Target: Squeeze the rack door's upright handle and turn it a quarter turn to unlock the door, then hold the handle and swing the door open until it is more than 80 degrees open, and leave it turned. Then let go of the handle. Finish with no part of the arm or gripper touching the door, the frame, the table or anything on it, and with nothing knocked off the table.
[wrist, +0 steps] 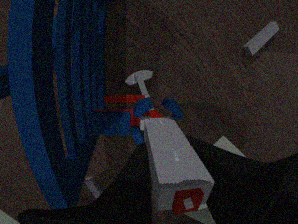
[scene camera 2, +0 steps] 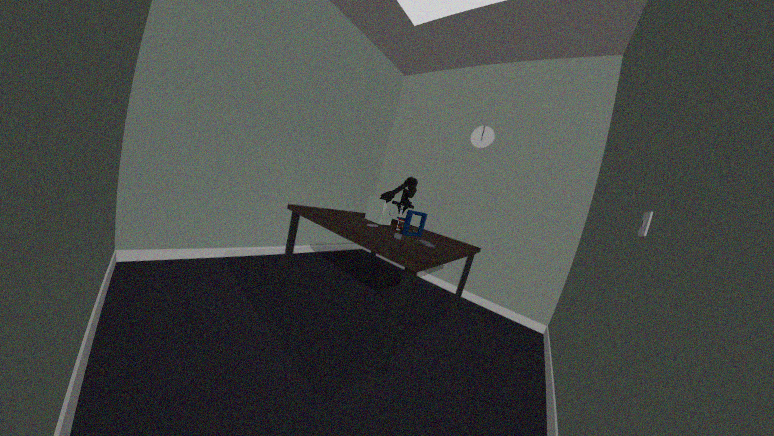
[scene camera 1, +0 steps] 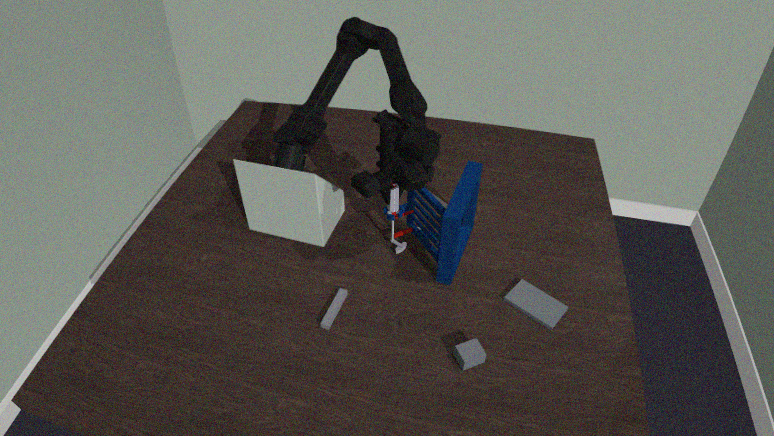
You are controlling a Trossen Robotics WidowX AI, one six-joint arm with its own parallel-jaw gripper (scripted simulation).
Labels:
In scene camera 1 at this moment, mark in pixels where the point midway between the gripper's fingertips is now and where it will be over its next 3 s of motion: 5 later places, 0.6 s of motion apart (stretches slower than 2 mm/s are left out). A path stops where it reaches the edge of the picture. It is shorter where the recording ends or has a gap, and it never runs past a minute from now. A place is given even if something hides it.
My gripper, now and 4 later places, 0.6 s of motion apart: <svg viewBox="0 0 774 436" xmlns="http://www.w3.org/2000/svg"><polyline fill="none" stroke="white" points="392,201 384,209 378,220 376,228 375,225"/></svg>

